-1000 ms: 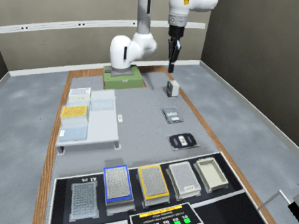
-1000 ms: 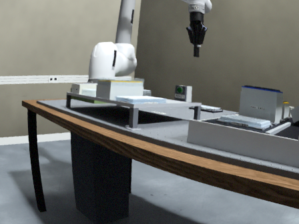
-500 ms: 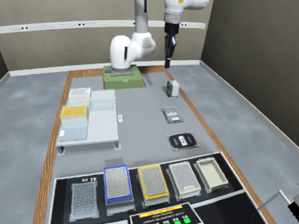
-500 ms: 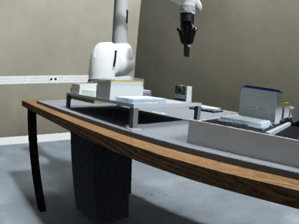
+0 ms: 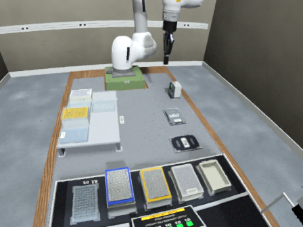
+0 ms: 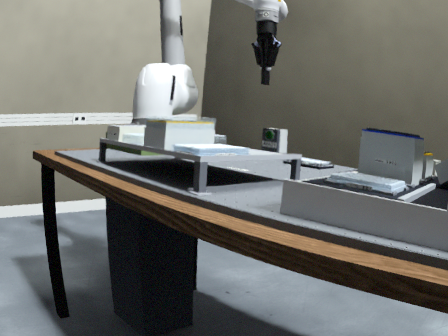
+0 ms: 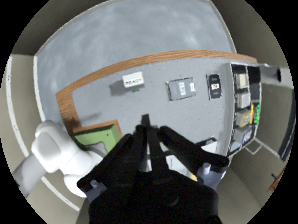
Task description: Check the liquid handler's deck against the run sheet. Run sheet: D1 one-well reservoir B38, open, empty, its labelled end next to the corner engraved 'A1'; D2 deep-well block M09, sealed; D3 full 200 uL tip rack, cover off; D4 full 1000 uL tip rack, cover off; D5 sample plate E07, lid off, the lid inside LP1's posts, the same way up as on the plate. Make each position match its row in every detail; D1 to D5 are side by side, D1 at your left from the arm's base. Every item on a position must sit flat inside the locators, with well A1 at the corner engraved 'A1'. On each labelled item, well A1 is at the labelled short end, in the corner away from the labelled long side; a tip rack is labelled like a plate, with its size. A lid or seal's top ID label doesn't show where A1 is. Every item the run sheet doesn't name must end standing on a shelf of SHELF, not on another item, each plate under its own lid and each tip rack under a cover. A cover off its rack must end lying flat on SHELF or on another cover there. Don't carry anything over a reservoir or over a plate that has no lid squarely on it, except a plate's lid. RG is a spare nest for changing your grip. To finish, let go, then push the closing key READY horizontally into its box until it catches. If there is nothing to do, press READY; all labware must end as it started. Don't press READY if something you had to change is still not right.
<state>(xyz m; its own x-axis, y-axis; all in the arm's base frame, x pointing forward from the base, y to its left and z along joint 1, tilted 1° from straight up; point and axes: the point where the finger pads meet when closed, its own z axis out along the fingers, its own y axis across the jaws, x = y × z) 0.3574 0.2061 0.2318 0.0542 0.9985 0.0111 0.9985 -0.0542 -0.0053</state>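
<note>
The ready box lies 20 mm behind my hand, 80 mm to the left of it and 230 mm below it. From my hand the other things lie so: cream reservoir (640 mm ahead, 10 mm to the right, 240 mm below); shelf (130 mm ahead, 460 mm to the right, 240 mm below); dark nest (400 mm ahead, 10 mm to the right, 290 mm below).
</note>
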